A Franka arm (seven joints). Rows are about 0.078 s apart.
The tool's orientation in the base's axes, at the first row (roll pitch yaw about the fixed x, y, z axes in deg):
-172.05, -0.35, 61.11
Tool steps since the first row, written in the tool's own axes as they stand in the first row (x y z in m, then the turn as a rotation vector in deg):
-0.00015, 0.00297, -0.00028, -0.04, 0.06, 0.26
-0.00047, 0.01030, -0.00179, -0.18, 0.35, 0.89
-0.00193, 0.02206, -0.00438, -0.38, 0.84, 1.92
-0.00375, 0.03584, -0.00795, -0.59, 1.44, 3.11
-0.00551, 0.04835, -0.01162, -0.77, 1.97, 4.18
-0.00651, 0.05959, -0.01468, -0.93, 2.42, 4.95
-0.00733, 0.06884, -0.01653, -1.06, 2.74, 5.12
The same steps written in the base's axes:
0.00254, -0.00157, -0.00013, 0.00, -0.04, -0.27
0.00892, -0.00546, 0.00035, 0.11, -0.26, -0.93
0.01872, -0.01254, 0.00127, 0.32, -0.60, -2.02
0.03022, -0.02098, 0.00289, 0.60, -0.98, -3.28
0.04066, -0.02876, 0.00479, 0.84, -1.31, -4.42
0.05029, -0.03523, 0.00626, 1.07, -1.61, -5.24
0.05813, -0.04050, 0.00681, 1.26, -1.87, -5.46

